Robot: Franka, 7 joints.
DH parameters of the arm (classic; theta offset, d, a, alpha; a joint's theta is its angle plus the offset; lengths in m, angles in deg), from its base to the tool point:
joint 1: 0 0.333 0 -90
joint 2: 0 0 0 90
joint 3: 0 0.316 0.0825 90
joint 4: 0 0 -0.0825 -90
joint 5: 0 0.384 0 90
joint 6: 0 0 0.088 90
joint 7: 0 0.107 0 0
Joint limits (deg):
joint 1: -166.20..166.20
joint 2: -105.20..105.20
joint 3: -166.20..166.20
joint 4: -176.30..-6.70
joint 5: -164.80..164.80
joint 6: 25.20..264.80
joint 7: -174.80..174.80
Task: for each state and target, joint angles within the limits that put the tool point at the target. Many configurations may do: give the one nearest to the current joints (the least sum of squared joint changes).
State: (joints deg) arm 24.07 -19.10 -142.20 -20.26 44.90 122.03 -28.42
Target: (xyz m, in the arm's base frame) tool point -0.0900 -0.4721 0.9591
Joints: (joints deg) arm 34.51 -9.68 -133.56 -43.01 41.68 95.51 -28.42
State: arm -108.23 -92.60 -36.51 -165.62 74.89 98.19 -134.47
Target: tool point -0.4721 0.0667 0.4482
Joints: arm -98.28 -90.00 -83.05 -136.02 77.97 115.84 -134.47
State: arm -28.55 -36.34 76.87 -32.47 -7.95 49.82 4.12
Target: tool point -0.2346 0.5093 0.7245
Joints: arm -26.83 -51.54 86.18 -36.22 -4.19 47.69 4.12
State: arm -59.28 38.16 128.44 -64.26 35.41 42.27 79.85
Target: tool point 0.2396 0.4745 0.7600
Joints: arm -71.49 -5.86 122.26 -67.72 36.46 73.15 79.85
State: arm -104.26 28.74 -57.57 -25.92 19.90 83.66 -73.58
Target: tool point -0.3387 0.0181 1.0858
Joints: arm -122.55 4.14 -73.00 -29.30 17.48 110.23 -73.58
